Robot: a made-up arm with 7 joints. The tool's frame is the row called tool.
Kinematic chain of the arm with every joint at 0, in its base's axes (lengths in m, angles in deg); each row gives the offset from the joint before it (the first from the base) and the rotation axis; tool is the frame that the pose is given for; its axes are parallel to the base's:
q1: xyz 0 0 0 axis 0 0.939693 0.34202
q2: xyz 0 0 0 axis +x
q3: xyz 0 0 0 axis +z
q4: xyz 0.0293 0 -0.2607 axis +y
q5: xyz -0.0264 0 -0.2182 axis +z
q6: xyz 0 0 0 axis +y
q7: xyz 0 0 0 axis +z
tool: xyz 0 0 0
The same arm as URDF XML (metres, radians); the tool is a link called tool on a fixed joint. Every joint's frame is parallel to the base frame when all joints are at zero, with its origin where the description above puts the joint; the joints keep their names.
<robot name="arm">
  <joint name="tool_fixed" type="fixed">
    <parent link="link7"/>
    <child link="tool"/>
    <origin xyz="0 0 0"/>
  </joint>
  <joint name="q7" type="continuous">
    <parent link="link6"/>
    <child link="link7"/>
    <origin xyz="0 0 0"/>
    <axis xyz="0 0 1"/>
  </joint>
  <joint name="q6" type="continuous">
    <parent link="link5"/>
    <child link="link6"/>
    <origin xyz="0 0 0"/>
    <axis xyz="0 1 0"/>
  </joint>
  <joint name="q5" type="continuous">
    <parent link="link4"/>
    <child link="link5"/>
    <origin xyz="-0.0264 0 -0.2182"/>
    <axis xyz="0 0 1"/>
  </joint>
  <joint name="q4" type="continuous">
    <parent link="link3"/>
    <child link="link4"/>
    <origin xyz="0.0293 0 -0.2607"/>
    <axis xyz="0 1 0"/>
  </joint>
  <joint name="q3" type="continuous">
    <parent link="link2"/>
    <child link="link3"/>
    <origin xyz="0 0 0"/>
    <axis xyz="0 0 1"/>
  </joint>
  <joint name="q2" type="continuous">
    <parent link="link1"/>
    <child link="link2"/>
    <origin xyz="0 0 0"/>
    <axis xyz="1 0 0"/>
  </joint>
  <joint name="q1" type="continuous">
    <parent link="base_link"/>
    <child link="link1"/>
    <origin xyz="0 0 0"/>
    <axis xyz="0 0.9397 0.342"/>
  </joint>
  <link name="base_link"/>
  <link name="link1"/>
  <link name="link2"/>
  <link name="link3"/>
  <link name="link4"/>
  <link name="link5"/>
  <link name="link6"/>
  <link name="link7"/>
  <link name="tool"/>
</robot>

